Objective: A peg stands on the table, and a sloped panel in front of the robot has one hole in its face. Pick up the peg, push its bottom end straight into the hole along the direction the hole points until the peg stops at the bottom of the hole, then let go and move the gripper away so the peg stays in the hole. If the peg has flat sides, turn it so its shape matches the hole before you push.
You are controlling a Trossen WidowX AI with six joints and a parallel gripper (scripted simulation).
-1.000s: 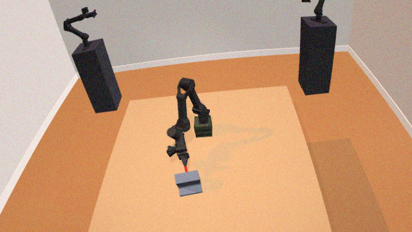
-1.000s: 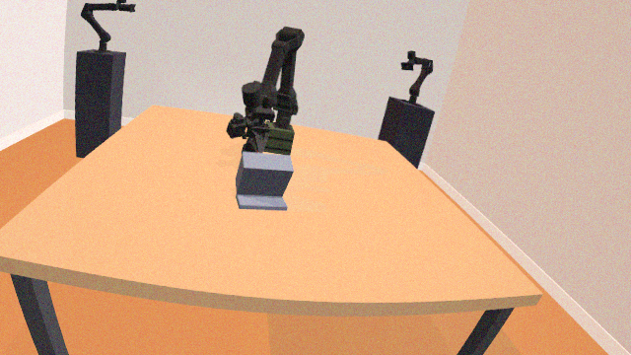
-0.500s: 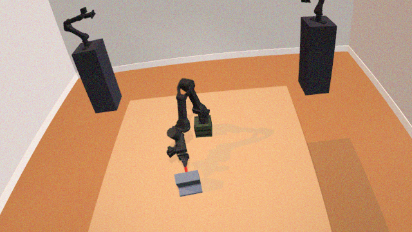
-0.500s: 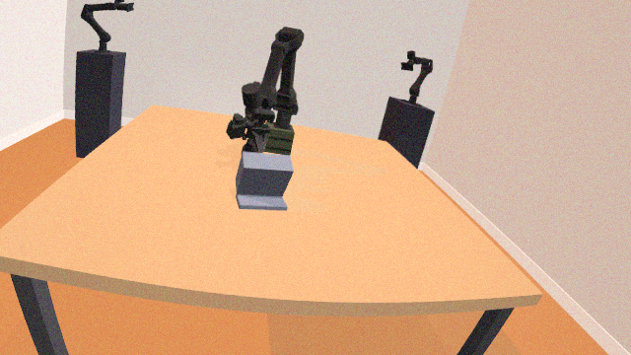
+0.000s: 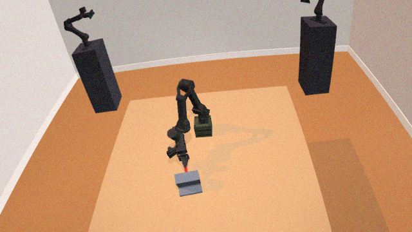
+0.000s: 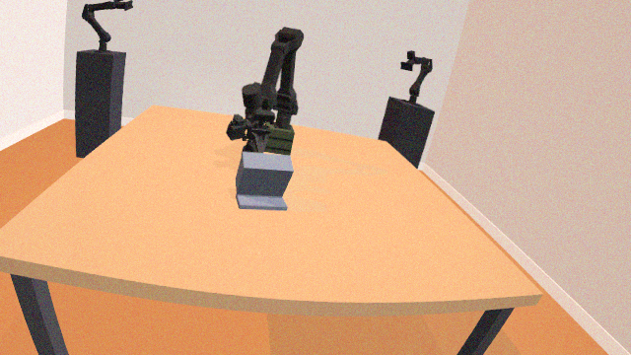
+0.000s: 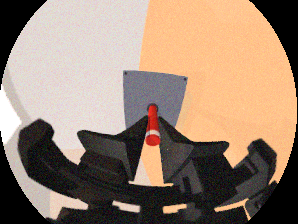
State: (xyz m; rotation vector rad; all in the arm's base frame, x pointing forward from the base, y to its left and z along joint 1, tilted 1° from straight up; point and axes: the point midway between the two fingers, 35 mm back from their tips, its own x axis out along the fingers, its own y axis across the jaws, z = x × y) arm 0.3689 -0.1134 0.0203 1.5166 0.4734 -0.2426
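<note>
The grey-blue sloped panel is 6 cm ahead of my gripper tip, 3 cm below it and 1 cm to the left of it. The rest, counted from my gripper tip: red peg 2 cm behind, 1 cm above; then flat foot 9 cm below, 8 cm ahead, 1 cm to the left.
</note>
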